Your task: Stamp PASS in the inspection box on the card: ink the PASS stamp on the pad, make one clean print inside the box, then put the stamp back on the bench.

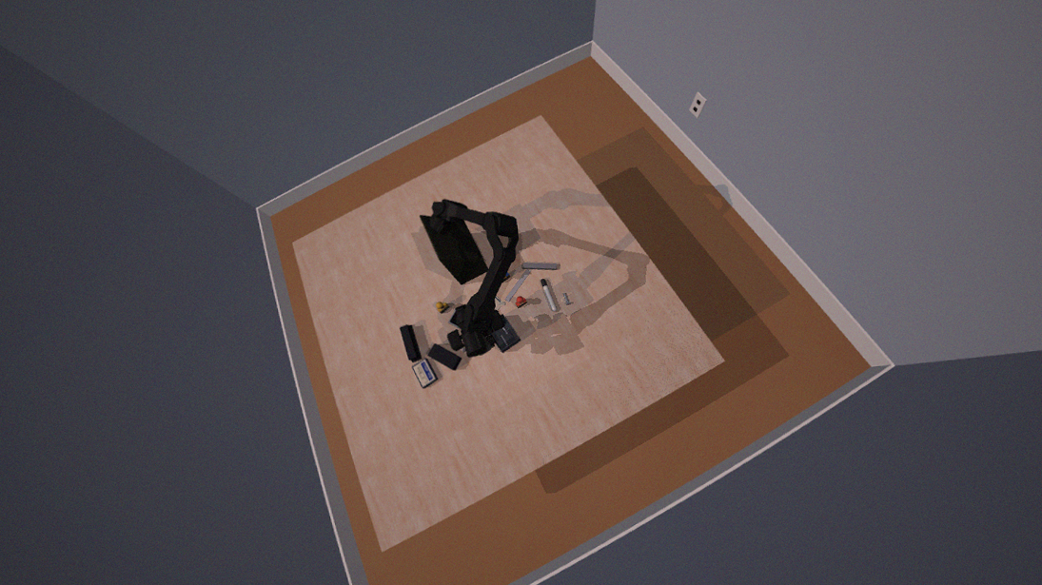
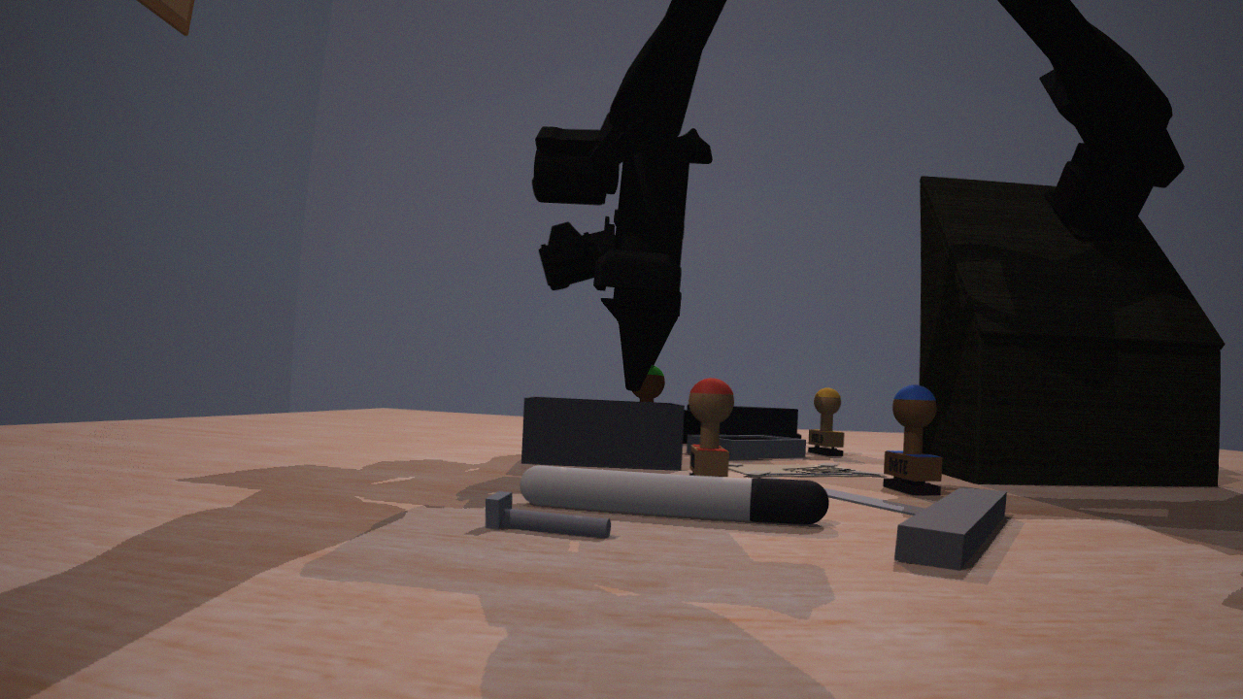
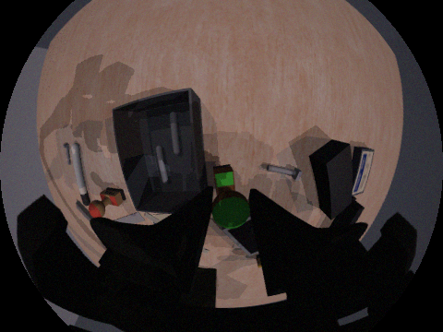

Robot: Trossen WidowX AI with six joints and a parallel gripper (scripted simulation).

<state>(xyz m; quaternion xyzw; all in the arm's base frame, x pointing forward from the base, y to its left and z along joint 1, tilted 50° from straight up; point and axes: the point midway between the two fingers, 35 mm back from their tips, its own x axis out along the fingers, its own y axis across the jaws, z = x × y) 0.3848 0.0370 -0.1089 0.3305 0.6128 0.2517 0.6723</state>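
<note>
Now: gripper tip 10 cm past the ink pad, 5 cm above it and 4 cm to the left of it. The rest, counted from my gripper tip: dark tray (7 cm to the left, 4 cm below, 2 cm ahead); green-topped pass stamp (2 cm below, 1 cm behind); pale card (12 cm behind, 8 cm to the left, 6 cm below).
</note>
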